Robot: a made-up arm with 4 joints. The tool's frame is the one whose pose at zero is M.
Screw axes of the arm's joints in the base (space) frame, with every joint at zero. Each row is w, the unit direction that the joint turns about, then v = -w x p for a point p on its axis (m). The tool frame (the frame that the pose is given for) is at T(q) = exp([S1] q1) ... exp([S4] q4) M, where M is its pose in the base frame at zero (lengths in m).
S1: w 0 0 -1 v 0.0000 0.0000 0.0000
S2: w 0 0 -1 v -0.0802 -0.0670 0.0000
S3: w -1 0 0 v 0.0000 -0.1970 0.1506
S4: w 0 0 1 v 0.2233 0.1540 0.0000
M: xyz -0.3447 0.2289 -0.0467 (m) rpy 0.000 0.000 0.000 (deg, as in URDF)
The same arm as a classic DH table. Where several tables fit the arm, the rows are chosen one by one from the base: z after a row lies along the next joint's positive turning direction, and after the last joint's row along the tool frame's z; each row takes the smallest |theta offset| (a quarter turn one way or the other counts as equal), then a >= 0, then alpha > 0; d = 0 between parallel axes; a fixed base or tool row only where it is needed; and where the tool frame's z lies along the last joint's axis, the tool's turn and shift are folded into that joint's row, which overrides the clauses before.
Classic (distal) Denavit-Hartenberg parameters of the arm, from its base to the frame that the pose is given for. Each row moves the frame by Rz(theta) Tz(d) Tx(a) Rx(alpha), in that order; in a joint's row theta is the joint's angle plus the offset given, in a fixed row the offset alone. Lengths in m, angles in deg.
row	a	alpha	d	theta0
base (fixed)	0	180	0	0
joint 1	-0.1045	0	0	50.12
joint 2	-0.0704	-90	-0.197	39.88
joint 3	-0.0727	-90	0.087	0
joint 4	-0.1908	0	0	88.32
tool (fixed)	0	0	-0.2437	1.68

